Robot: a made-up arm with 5 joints. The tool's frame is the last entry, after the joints. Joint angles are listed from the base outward. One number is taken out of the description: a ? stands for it. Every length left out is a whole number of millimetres.
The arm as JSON. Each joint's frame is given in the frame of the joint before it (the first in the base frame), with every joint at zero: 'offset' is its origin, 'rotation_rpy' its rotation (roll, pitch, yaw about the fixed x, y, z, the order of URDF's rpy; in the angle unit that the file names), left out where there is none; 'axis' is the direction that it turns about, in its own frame. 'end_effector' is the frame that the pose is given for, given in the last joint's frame.
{
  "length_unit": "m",
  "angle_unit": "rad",
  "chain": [
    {
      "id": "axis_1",
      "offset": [
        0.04,
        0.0,
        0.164
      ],
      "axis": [
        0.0,
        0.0,
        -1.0
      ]
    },
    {
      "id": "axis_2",
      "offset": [
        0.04,
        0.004,
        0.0
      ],
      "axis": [
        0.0,
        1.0,
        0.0
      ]
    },
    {
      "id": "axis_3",
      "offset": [
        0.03,
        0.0,
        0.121
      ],
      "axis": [
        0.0,
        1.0,
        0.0
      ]
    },
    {
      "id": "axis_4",
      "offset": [
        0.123,
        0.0,
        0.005
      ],
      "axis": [
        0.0,
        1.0,
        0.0
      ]
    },
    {
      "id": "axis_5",
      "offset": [
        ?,
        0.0,
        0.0
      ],
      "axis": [
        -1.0,
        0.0,
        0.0
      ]
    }
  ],
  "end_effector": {
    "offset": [
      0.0,
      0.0,
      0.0
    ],
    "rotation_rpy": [
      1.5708,
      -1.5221,
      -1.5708
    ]
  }
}
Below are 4 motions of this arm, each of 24 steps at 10 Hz.
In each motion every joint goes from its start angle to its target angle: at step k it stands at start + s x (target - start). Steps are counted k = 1, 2, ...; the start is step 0. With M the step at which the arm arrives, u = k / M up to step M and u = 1 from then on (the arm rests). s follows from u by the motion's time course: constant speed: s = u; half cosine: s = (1 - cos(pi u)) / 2; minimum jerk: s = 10 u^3 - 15 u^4 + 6 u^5.
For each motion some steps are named. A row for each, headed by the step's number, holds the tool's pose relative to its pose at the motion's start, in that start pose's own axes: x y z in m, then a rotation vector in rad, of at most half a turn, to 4 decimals.
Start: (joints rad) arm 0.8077 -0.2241 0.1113 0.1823 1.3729
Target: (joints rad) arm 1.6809 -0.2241 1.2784 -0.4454 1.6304
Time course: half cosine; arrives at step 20
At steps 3, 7, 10, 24:
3: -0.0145 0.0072 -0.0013 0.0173 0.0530 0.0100
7: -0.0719 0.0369 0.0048 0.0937 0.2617 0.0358
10: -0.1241 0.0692 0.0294 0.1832 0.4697 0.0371
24: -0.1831 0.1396 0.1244 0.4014 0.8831 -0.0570

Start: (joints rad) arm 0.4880 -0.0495 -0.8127 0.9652 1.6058
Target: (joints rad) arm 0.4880 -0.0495 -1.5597 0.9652 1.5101
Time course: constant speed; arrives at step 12
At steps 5, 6, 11, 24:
5: 0.0006 -0.0443 0.0396 -0.3111 -0.0105 -0.0396
6: 0.0007 -0.0515 0.0490 -0.3733 -0.0140 -0.0473
11: 0.0011 -0.0783 0.1020 -0.6838 -0.0394 -0.0843
24: 0.0011 -0.0816 0.1135 -0.7459 -0.0460 -0.0912

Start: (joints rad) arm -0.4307 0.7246 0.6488 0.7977 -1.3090
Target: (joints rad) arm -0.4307 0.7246 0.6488 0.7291 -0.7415
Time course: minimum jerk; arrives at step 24
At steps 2, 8, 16, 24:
2: 0.0000 0.0000 0.0000 0.0003 -0.0001 0.0029
8: 0.0003 0.0013 0.0000 0.0139 -0.0039 0.1191
16: 0.0011 0.0050 0.0001 0.0495 -0.0231 0.4483
24: 0.0014 0.0064 0.0002 0.0611 -0.0331 0.5673

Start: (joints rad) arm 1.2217 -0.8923 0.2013 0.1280 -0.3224
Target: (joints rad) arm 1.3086 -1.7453 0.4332 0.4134 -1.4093
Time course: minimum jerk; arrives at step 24
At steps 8, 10, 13, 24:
8: 0.0178 0.0049 0.0258 0.0196 -0.0695 -0.2177
10: 0.0269 0.0077 0.0435 0.0412 -0.1122 -0.3588
13: 0.0379 0.0119 0.0741 0.0933 -0.1779 -0.5951
24: 0.0441 0.0170 0.1296 0.2363 -0.2677 -1.0177

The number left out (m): 0.095
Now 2 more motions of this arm.
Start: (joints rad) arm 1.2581 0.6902 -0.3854 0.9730 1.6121
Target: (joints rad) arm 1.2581 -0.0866 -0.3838 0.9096 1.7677
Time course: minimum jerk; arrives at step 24
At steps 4, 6, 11, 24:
4: 0.0000 -0.0034 0.0062 -0.0298 -0.0001 0.0055
6: 0.0001 -0.0094 0.0182 -0.0868 0.0001 0.0161
11: 0.0002 -0.0285 0.0785 -0.3540 0.0090 0.0650
24: 0.0002 -0.0232 0.1934 -0.8373 0.0591 0.1464

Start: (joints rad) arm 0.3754 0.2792 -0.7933 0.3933 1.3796
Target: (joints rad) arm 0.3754 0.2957 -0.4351 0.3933 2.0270
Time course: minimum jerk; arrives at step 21
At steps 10, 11, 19, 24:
10: -0.0087 0.0354 -0.0065 0.1705 0.0158 0.2941
11: -0.0104 0.0424 -0.0071 0.2047 0.0130 0.3513
19: -0.0190 0.0776 -0.0063 0.3771 -0.0308 0.6350
24: -0.0191 0.0782 -0.0062 0.3799 -0.0319 0.6397

